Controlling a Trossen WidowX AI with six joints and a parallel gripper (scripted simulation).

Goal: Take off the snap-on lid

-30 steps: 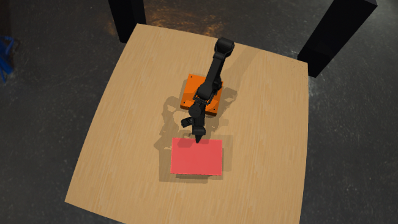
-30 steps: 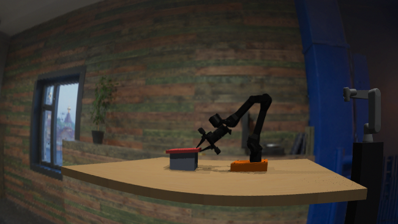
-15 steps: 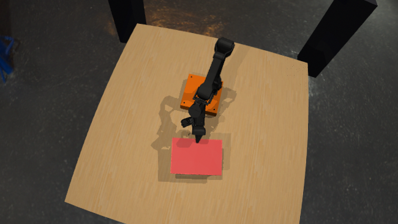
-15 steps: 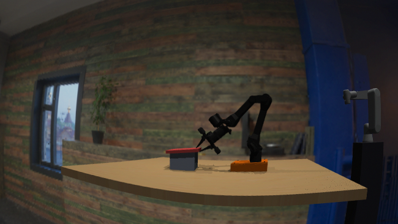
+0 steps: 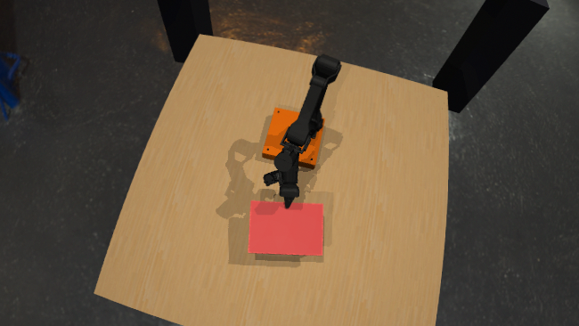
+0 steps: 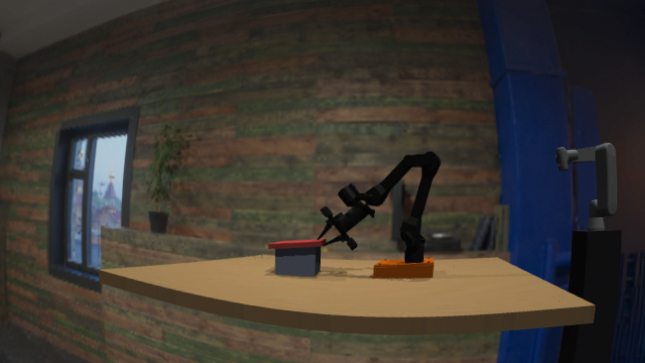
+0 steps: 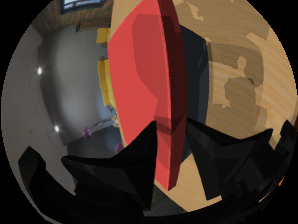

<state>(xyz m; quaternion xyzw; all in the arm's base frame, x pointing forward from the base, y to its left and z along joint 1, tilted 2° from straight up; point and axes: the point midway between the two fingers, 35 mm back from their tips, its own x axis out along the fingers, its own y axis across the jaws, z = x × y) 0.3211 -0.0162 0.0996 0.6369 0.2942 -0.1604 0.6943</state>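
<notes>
Right now my gripper tip is 80 mm short of the red lid and 20 mm to the right of it. Round my gripper tip: storage box: 70 mm ahead, 60 mm below, 20 mm to the left.
</notes>
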